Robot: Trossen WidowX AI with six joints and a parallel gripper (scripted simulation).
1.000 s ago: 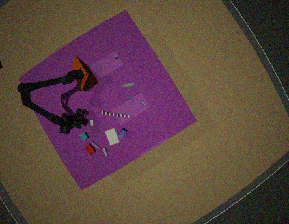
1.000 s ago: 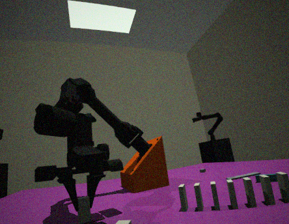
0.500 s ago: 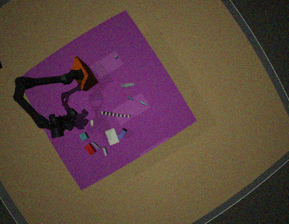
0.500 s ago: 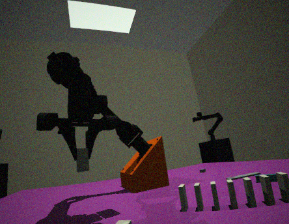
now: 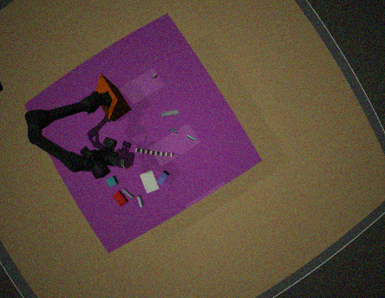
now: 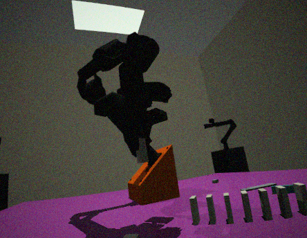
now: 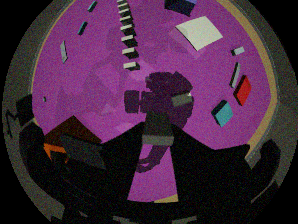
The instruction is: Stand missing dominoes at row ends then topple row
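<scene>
Now: the teal block 170 mm to the right of my gripper tip, 150 mm below it and 120 mm ahead of it. Also, from my gripper tip: red block: 250 mm ahead, 180 mm to the right, 150 mm below; white card: 240 mm ahead, 160 mm below, 50 mm to the left; blue block: 260 mm ahead, 160 mm to the left, 120 mm below.
</scene>
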